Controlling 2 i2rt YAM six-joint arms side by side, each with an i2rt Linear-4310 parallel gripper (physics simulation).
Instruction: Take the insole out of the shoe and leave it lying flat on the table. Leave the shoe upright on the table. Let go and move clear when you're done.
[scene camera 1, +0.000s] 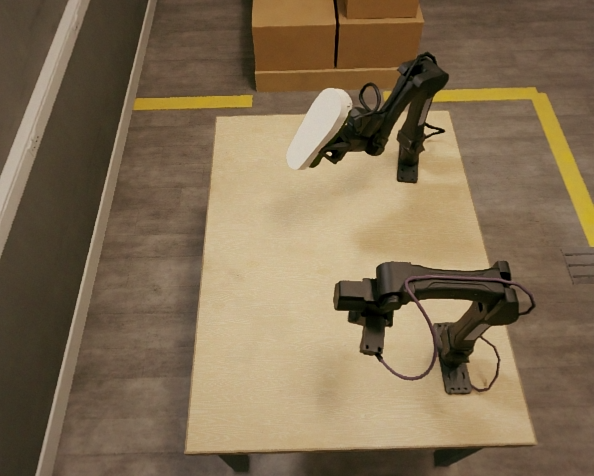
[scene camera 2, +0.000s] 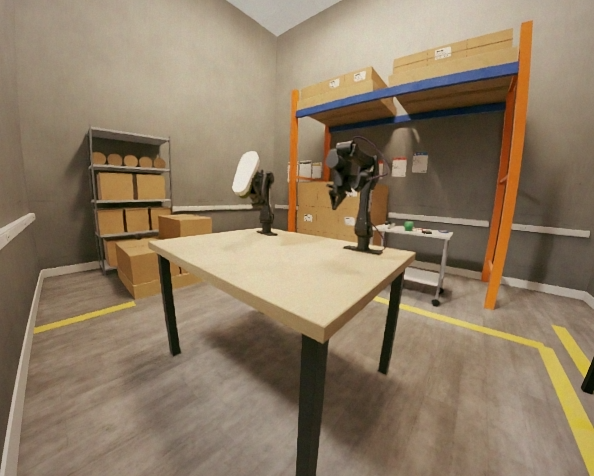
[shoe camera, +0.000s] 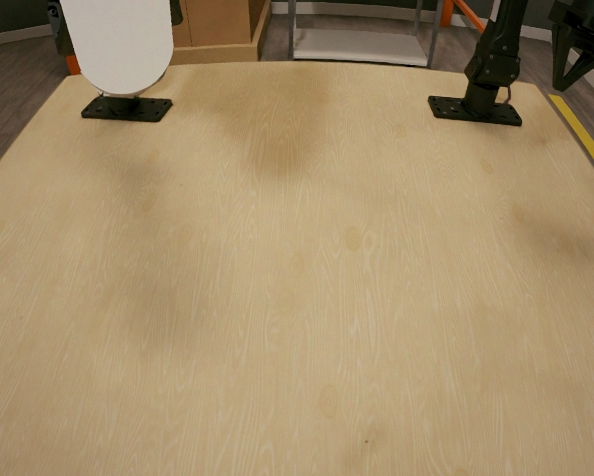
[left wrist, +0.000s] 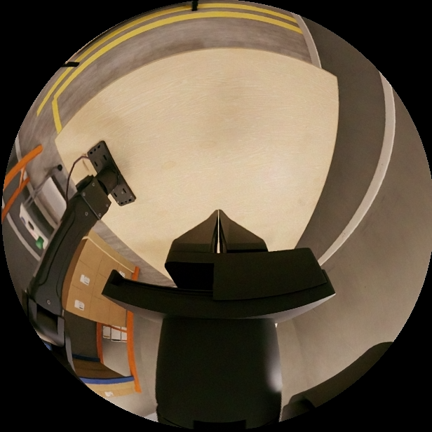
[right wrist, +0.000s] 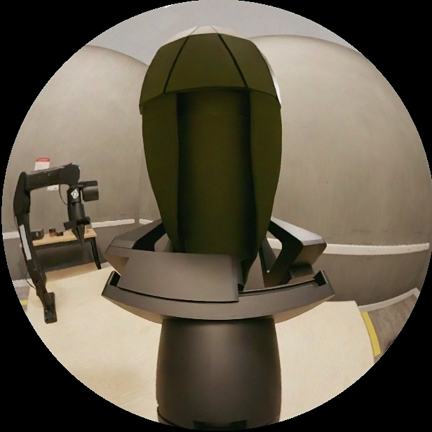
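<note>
The shoe (scene camera 1: 317, 130) (scene camera 2: 246, 172) (shoe camera: 120, 45) (right wrist: 212, 145) has an olive-green upper and a white sole. It is held in the air, steeply tilted, with its sole facing away from the right arm. My right gripper (scene camera 1: 327, 155) (right wrist: 217, 214) is shut on its narrow heel end; the wide toe end points away from the fingers. The right wrist view looks towards the shoe's dark opening; no separate insole can be made out there, and none shows on the table. My left gripper (scene camera 2: 334, 206) (shoe camera: 559, 88) (left wrist: 218, 214) (right wrist: 83, 247) is shut and empty, pointing down above the table, far from the shoe.
The wooden table (scene camera 1: 265, 325) (scene camera 2: 280, 285) (shoe camera: 300, 300) (left wrist: 225, 115) carries both arm bases (shoe camera: 160, 111) (shoe camera: 510, 117). Cardboard boxes (scene camera 1: 295, 47) (scene camera 2: 137, 262) stand on the floor beyond it. A white cart (scene camera 2: 425, 232) and an orange-post rack (scene camera 2: 520, 125) stand behind the left arm.
</note>
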